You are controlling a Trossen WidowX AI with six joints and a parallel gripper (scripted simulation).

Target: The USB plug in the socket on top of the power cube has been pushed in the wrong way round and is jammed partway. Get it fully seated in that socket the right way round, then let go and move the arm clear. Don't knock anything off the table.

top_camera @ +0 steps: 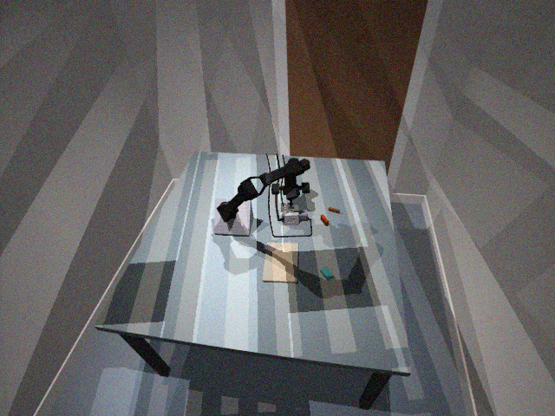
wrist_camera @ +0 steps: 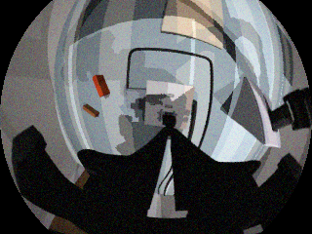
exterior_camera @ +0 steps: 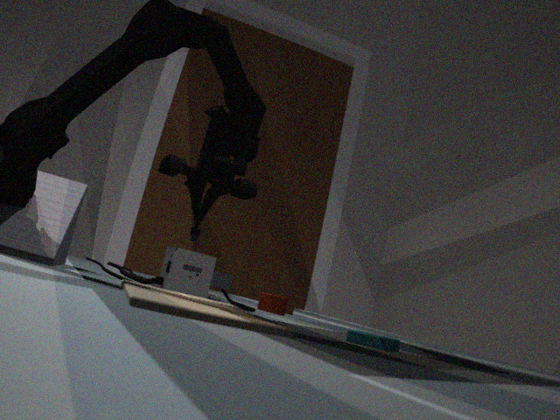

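Right now the dark usb plug is 20 mm below my gripper tip. The rest, counted from my gripper tip: red block (180 mm ahead, 120 mm below, 30 mm to the right); then teal block (350 mm to the right, 170 mm ahead, 130 mm below); then tan flat board (290 mm to the right, 130 mm below, 50 mm behind).
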